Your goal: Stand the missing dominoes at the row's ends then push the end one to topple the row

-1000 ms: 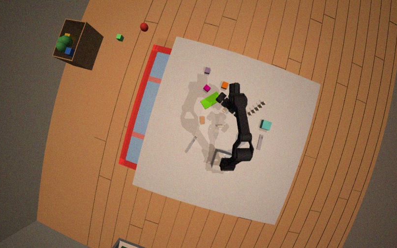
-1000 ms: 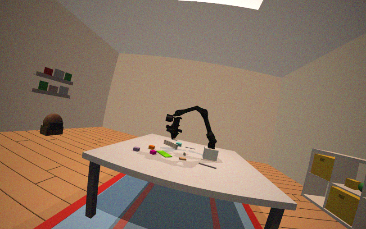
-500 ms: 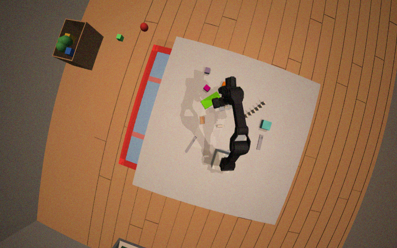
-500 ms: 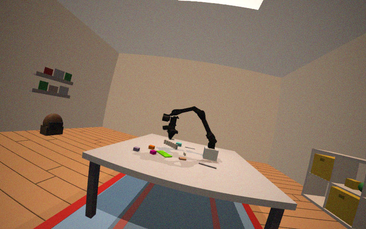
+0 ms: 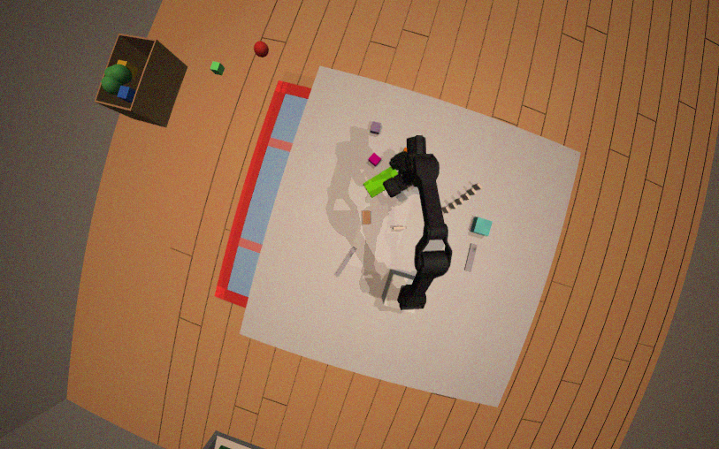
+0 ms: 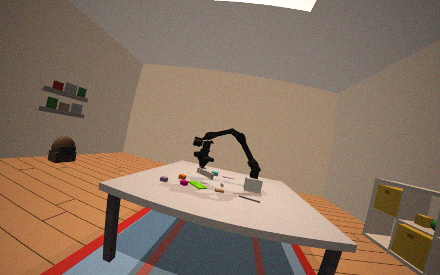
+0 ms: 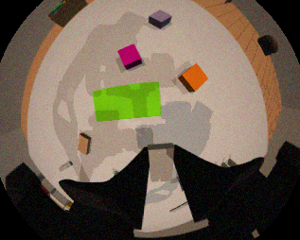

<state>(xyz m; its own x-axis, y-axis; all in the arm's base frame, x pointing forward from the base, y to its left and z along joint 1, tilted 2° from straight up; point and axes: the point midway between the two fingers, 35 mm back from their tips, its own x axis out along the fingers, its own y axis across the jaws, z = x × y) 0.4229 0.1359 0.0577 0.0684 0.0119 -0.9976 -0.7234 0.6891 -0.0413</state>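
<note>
My gripper tip is now 130 mm short of the orange cube, 10 mm to the right of it and 100 mm above it. Round my gripper tip: tan block: 180 mm behind, 100 mm to the left, 110 mm below; then magenta cube: 70 mm ahead, 140 mm to the left, 100 mm below; then flat green slab: 10 mm behind, 80 mm to the left, 110 mm below.
</note>
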